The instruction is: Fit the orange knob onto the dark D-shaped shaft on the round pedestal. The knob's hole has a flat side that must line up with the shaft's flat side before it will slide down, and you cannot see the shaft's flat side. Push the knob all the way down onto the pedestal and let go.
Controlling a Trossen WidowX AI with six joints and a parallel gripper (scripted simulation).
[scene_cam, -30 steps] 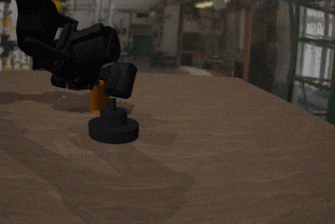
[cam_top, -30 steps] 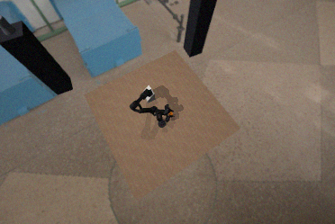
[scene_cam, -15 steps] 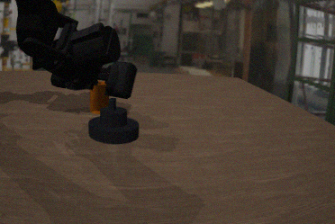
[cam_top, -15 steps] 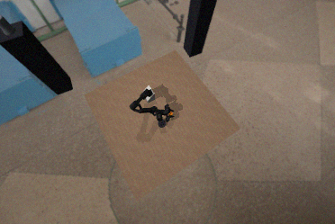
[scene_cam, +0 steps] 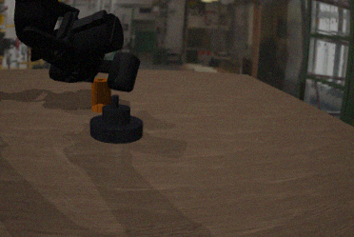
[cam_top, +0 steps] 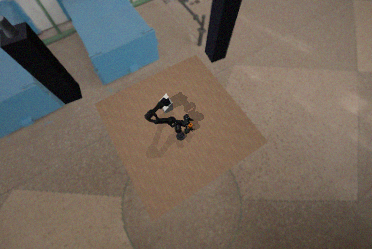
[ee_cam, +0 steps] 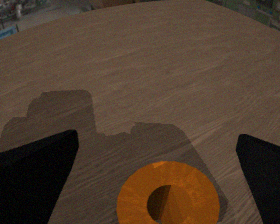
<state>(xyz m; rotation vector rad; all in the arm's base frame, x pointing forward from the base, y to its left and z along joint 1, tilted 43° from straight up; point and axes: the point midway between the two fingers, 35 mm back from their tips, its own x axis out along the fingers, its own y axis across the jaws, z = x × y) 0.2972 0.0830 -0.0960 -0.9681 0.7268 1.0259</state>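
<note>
Now: gripper tip 4 cm to the left of the orange knob, 2 cm above it and 1 cm past it. The rest, counted from my gripper tip: pedestal 16 cm to the right, 4 cm ahead, 2 cm below.
</note>
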